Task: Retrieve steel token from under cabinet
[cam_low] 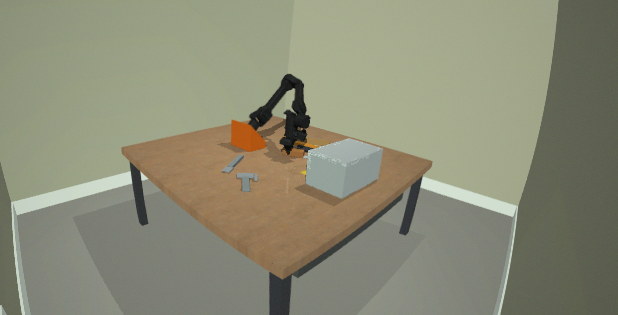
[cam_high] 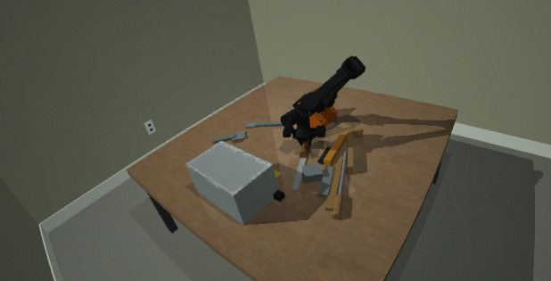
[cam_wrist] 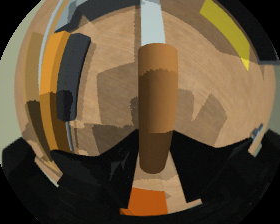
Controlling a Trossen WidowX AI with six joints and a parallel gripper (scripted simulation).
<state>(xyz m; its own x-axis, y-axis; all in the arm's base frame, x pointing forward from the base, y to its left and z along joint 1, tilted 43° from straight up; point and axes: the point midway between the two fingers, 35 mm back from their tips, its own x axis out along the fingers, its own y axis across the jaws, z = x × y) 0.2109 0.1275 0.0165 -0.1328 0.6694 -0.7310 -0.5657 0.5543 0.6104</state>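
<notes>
Now: gripper tip 13 cm to the right of the orange bar, 6 cm past it and 1 cm below it. From my gripper tip the other things lie so: grey block: 15 cm to the left, 13 cm ahead, 1 cm above; then wooden stick: 25 cm to the left, 10 cm ahead; then grey t-piece: 38 cm to the right, 16 cm ahead.
</notes>
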